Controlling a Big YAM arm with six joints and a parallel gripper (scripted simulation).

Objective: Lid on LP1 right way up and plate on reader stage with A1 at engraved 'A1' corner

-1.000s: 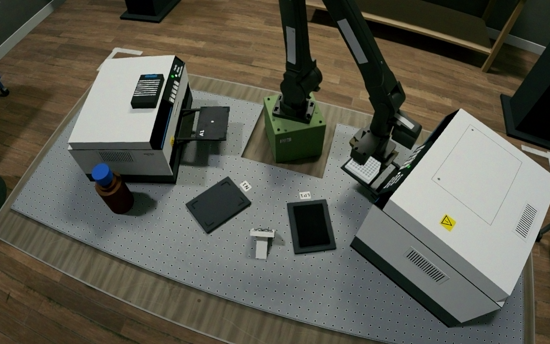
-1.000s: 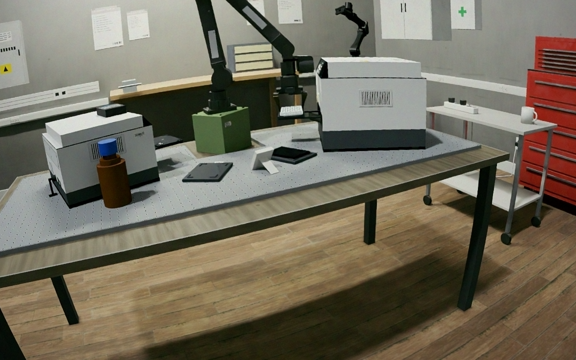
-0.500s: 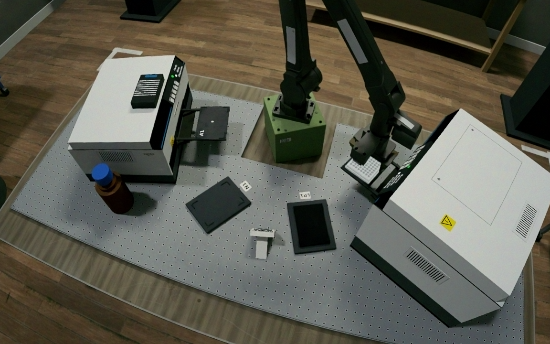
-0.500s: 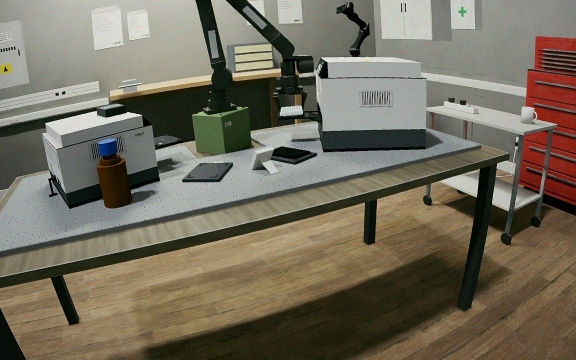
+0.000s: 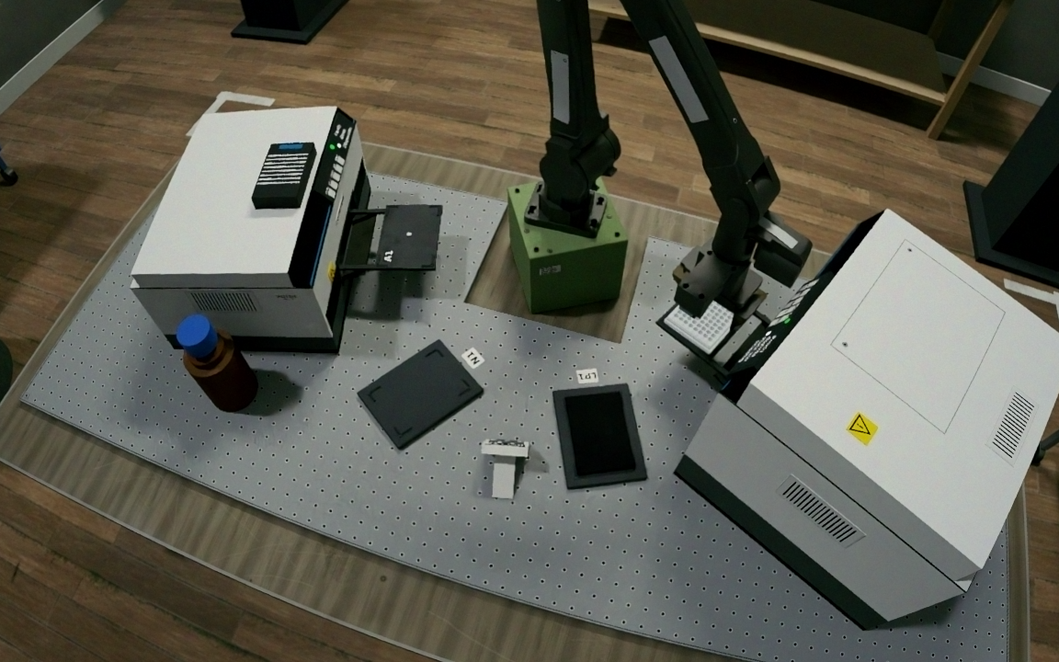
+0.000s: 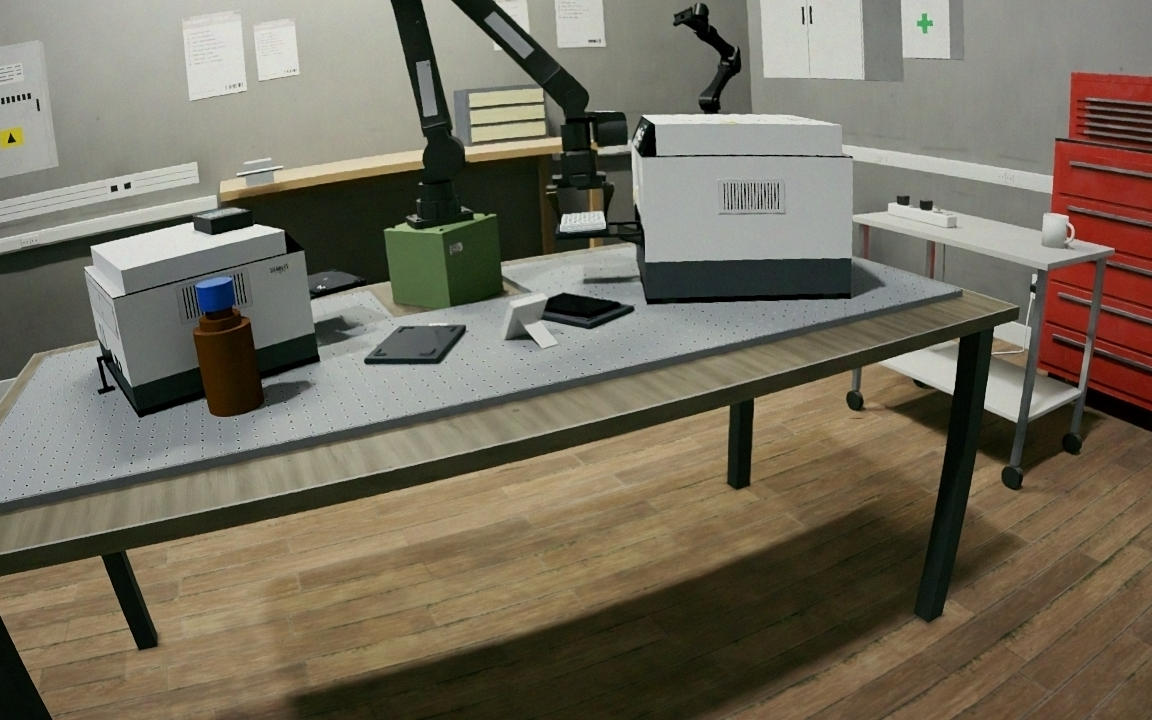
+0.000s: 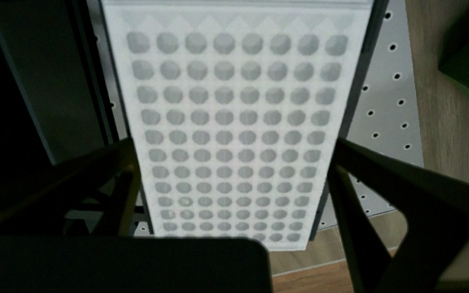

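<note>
Now: hand right at the well plate. Also, from my hand: LP1 pad (200 mm ahead, 120 mm to the right, 120 mm below); dark lid (200 mm ahead, 120 mm to the right, 110 mm below); N1 nest (210 mm ahead, 400 mm to the right, 120 mm below).
</note>
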